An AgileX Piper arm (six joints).
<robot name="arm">
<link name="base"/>
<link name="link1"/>
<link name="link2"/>
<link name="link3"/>
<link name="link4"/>
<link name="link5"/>
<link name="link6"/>
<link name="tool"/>
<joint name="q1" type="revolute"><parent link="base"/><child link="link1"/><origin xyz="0 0 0.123" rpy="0 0 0"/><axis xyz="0 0 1"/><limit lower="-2.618" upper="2.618"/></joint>
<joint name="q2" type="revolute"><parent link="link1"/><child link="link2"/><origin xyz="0 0 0" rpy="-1.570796 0 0"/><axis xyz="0 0 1"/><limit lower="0" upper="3.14"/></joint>
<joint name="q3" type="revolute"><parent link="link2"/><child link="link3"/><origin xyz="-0.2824 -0.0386 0" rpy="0 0 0"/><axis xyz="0 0 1"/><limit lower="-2.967" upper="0"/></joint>
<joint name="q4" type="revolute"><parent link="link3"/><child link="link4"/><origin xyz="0.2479 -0.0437 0" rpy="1.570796 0 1.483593"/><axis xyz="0 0 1"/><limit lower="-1.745" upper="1.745"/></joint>
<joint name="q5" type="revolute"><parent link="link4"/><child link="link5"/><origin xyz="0 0 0" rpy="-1.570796 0 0"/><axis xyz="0 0 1"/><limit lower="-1.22" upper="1.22"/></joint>
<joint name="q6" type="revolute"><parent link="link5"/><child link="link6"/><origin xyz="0 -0.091 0" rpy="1.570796 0 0"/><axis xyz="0 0 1"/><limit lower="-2.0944" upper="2.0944"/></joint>
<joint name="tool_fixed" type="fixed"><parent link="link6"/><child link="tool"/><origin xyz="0 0 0" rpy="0 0 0"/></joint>
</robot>
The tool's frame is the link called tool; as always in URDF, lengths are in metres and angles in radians.
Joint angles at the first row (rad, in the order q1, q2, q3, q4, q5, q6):
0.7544, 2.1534, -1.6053, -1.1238, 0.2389, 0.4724
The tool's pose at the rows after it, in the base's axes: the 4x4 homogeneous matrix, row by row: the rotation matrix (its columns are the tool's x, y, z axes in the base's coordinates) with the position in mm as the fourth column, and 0 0 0 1 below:
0.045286 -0.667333 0.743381 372.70; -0.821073 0.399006 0.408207 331.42; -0.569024 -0.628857 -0.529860 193.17; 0 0 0 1
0.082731 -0.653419 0.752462 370.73; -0.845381 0.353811 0.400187 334.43; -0.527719 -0.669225 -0.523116 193.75; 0 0 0 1
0.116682 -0.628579 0.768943 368.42; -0.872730 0.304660 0.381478 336.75; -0.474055 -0.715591 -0.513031 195.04; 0 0 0 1
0.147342 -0.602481 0.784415 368.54; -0.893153 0.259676 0.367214 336.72; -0.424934 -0.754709 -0.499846 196.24; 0 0 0 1
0.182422 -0.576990 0.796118 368.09; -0.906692 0.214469 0.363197 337.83; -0.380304 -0.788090 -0.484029 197.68; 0 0 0 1
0.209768 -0.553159 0.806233 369.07; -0.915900 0.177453 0.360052 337.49; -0.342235 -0.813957 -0.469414 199.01; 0 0 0 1
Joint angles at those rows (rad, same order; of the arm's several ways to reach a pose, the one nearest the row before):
0.7674, 2.1659, -1.6094, -1.1389, 0.2473, 0.4347
0.7783, 2.1680, -1.6132, -1.1852, 0.2657, 0.4241
0.7914, 2.1680, -1.6148, -1.2472, 0.2985, 0.4220
0.7956, 2.1680, -1.6148, -1.3068, 0.3196, 0.4202
0.8006, 2.1680, -1.6148, -1.3660, 0.3314, 0.4203
0.8004, 2.1681, -1.6148, -1.4166, 0.3382, 0.4203

